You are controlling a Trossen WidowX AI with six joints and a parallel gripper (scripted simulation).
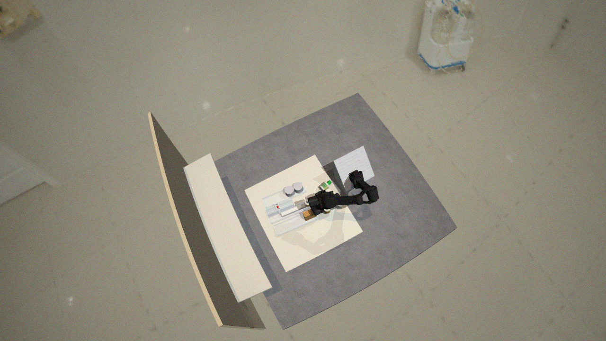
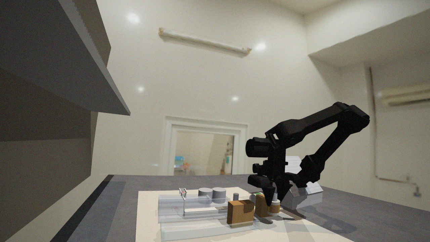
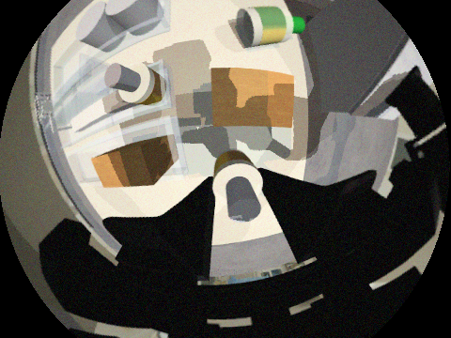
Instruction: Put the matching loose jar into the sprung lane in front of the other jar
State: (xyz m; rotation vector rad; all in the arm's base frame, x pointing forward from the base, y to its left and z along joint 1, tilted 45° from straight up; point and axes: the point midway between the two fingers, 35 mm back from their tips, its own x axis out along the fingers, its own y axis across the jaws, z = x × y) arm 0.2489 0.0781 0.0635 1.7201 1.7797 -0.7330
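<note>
The green-banded jar is 80 mm behind my gripper tip, 170 mm to the right of it and 40 mm below it. The rest, counted from my gripper tip: pusher plate: 190 mm ahead, 140 mm to the right, 10 mm below; clear pusher lane: 230 mm ahead, 140 mm to the right, 40 mm below; shelf: 590 mm ahead, 80 mm to the right, 310 mm above.
</note>
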